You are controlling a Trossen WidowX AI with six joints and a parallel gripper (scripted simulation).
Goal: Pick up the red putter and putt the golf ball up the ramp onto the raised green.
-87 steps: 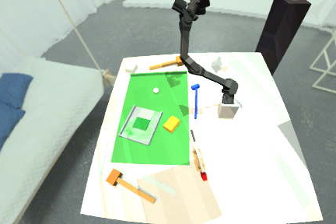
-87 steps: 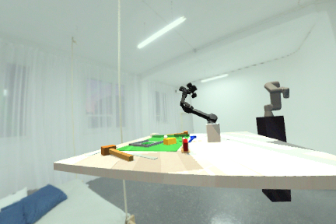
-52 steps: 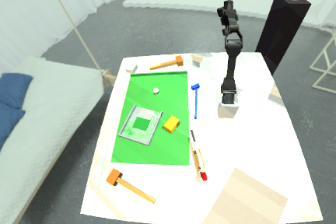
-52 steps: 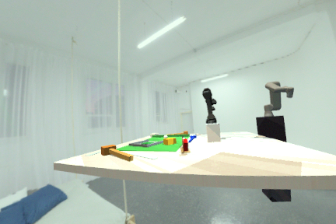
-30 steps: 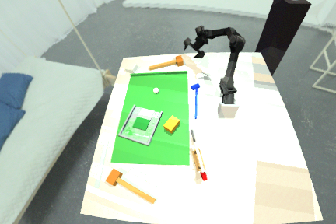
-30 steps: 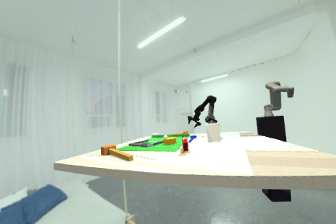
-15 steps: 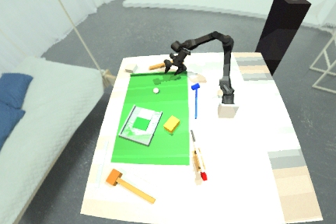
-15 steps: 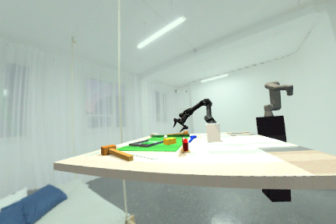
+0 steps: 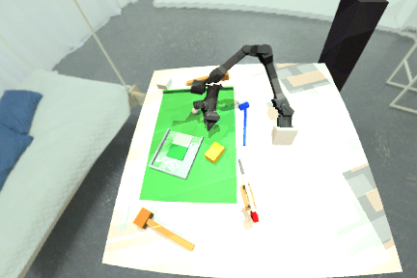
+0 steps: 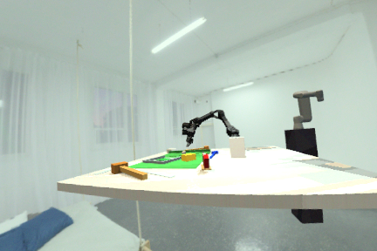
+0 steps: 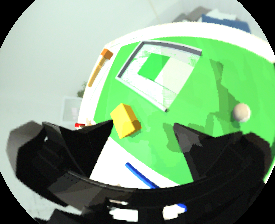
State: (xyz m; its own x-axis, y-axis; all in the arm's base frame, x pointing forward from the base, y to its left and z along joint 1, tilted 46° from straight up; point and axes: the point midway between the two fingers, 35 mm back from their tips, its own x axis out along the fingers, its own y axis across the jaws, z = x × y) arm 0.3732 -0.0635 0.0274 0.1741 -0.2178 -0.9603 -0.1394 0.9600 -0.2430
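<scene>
Now: the yellow block 3 cm behind my gripper tip, 10 cm to the left of it and 9 cm below it. The rest, counted from my gripper tip: white golf ball (7 cm ahead, 19 cm to the right, 9 cm below); then blue putter (21 cm behind, 9 cm to the right, 10 cm below); then red putter (17 cm behind, 32 cm to the left, 6 cm below).
</scene>
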